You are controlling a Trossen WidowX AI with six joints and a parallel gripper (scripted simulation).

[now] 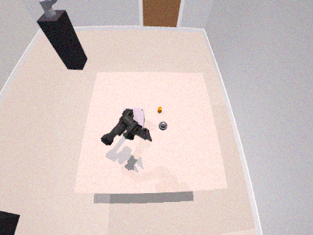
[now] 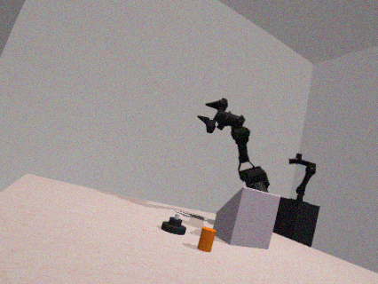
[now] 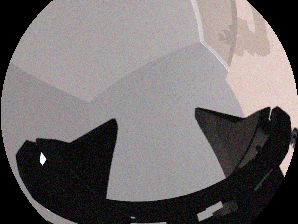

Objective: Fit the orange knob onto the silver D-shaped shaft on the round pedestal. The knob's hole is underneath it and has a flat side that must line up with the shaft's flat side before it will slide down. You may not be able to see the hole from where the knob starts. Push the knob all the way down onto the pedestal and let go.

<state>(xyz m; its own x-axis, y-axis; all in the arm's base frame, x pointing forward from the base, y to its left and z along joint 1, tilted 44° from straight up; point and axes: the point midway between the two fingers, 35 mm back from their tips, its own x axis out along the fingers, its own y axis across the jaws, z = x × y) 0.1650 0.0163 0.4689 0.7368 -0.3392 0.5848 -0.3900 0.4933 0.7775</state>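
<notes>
My gripper tip is now 7 cm short of the orange knob, 47 cm to the right of it and 48 cm above it. The rest, counted from my gripper tip: round pedestal 11 cm ahead, 31 cm to the left, 49 cm below.
</notes>
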